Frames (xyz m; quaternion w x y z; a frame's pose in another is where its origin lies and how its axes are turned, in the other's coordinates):
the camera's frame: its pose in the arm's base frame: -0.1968 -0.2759 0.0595 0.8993 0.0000 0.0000 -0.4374
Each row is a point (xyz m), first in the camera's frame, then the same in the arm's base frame.
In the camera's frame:
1: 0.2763 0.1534 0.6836
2: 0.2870 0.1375 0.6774
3: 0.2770 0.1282 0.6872
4: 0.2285 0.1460 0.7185
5: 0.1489 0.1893 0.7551
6: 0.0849 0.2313 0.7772
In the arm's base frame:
1: 0.0945 -0.3985 0.7431
2: 0.0886 -0.4168 0.7369
3: 0.0751 -0.4147 0.7467
4: 0.0591 -0.3655 0.7780
5: 0.0440 -0.2762 0.8146
6: 0.0376 -0.1999 0.8367

